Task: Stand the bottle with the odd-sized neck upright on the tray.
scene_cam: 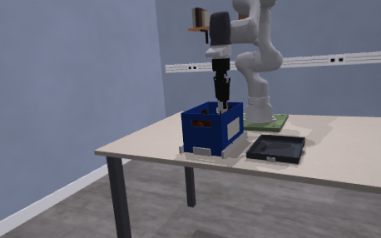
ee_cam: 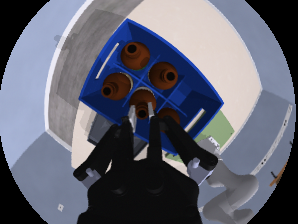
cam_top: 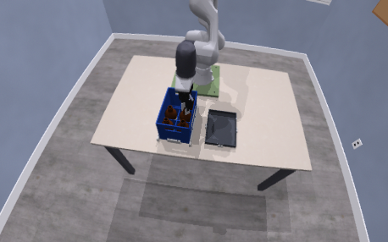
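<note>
Now: the blue crate 1 cm behind my hand, 4 cm to the right of it and 9 cm below it. Also, from my hand: dark tray (3 cm ahead, 23 cm to the left, 16 cm below); bottle (9 cm behind, 2 cm to the left, 9 cm below).
</note>
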